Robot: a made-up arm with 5 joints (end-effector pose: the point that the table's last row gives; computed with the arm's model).
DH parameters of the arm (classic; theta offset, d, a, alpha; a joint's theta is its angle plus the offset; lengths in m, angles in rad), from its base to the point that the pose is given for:
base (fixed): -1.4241 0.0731 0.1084 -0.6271
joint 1: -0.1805 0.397 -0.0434 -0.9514
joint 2: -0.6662 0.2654 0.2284 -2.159
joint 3: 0 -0.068 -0.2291 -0.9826
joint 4: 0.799 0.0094 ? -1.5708
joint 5: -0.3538 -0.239 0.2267 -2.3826
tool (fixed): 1.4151 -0.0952 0 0
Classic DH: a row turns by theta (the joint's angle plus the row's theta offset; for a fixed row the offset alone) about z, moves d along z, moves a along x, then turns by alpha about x.
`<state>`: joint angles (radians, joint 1 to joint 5).
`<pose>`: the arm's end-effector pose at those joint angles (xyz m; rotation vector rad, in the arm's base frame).
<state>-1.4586 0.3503 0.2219 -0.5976 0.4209</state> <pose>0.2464 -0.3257 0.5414 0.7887 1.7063 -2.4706</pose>
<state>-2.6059 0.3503 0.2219 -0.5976 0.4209</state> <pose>0.0817 -0.0944 0.6350 -1.3382 -0.2709 2.3068</pose>
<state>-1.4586 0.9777 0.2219 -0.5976 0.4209</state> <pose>0.2722 -0.3676 0.4570 0.9465 1.8049 -1.7115</pose>
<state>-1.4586 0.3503 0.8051 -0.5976 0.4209</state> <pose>0.2115 -0.3699 0.5912 -1.1010 -0.9229 2.6718</pose>
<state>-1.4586 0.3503 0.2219 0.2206 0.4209</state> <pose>0.2877 -0.2230 0.6372 -0.3820 -0.9290 2.3004</pose>
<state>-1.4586 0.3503 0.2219 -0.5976 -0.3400</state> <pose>0.2489 -0.2693 0.3755 1.2099 0.6959 -2.4838</pose>
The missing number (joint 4, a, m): -0.16
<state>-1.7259 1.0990 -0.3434 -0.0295 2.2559</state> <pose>0.4623 -0.4951 0.5288 1.1715 -2.5025 0.5462</pose>
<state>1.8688 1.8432 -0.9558 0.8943 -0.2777</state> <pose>0.1896 0.2031 0.2084 -0.1301 1.6304 1.9386</pose>
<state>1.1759 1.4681 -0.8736 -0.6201 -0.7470</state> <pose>0.1682 -0.1261 0.2926 0.2505 -2.1754 -2.0192</pose>
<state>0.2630 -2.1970 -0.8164 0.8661 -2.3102</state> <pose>0.4259 0.0105 0.6908 -1.1271 -0.4877 -0.3388</pose>
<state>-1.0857 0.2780 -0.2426 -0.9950 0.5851</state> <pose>0.3695 -0.2962 0.4219 0.0850 2.4190 -1.1986</pose>
